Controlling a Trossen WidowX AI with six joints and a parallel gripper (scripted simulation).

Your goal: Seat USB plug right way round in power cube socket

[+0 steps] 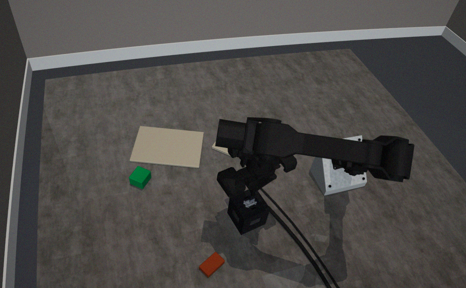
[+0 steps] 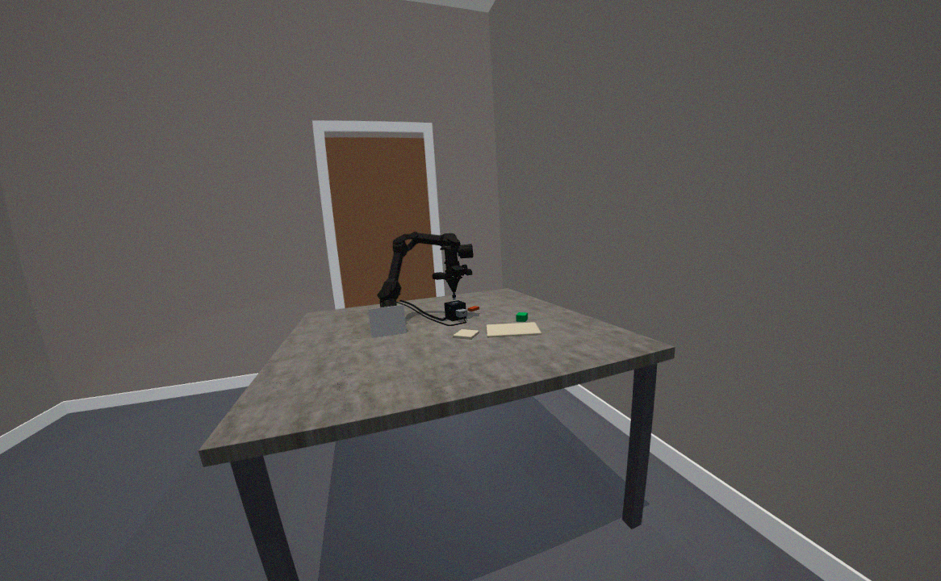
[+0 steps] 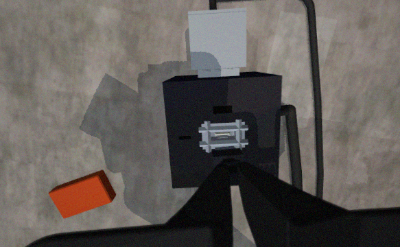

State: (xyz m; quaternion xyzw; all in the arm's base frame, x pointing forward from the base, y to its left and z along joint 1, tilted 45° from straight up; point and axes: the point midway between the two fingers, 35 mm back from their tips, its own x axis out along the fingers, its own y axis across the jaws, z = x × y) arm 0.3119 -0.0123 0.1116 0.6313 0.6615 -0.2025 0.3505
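Now: the USB plug 2 cm below my gripper tip. Also, from my gripper tip: beige tile (4 cm behind, 27 cm to the right, 12 cm below); USB socket (6 cm below); orange block (13 cm ahead, 10 cm to the left, 12 cm below).
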